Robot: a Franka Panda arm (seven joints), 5 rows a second.
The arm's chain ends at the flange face. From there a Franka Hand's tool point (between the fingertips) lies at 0.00 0.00 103.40 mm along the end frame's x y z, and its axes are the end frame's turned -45 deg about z.
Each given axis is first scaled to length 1.
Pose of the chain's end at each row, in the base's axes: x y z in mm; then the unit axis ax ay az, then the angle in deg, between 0 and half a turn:
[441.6 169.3 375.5 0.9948 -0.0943 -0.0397 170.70]
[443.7 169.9 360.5 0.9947 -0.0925 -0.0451 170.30]
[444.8 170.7 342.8 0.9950 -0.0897 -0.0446 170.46]
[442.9 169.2 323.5 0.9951 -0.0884 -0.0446 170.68]
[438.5 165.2 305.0 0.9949 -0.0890 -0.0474 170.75]
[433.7 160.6 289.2 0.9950 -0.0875 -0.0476 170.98]
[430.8 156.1 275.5 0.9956 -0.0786 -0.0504 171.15]
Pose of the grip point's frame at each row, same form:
[431.9 153.4 273.8 0.9537 0.2931 -0.0677 173.15]
[432.9 153.4 259.0 0.9527 0.2947 -0.0740 173.02]
[434.1 154.5 241.2 0.9520 0.2974 -0.0730 173.14]
[432.3 153.3 221.9 0.9516 0.2986 -0.0723 173.34]
[427.3 149.5 203.4 0.9516 0.2980 -0.0746 173.53]
[422.5 145.3 187.5 0.9512 0.2995 -0.0740 173.75]
[419.2 141.1 173.9 0.9484 0.3079 -0.0761 174.03]

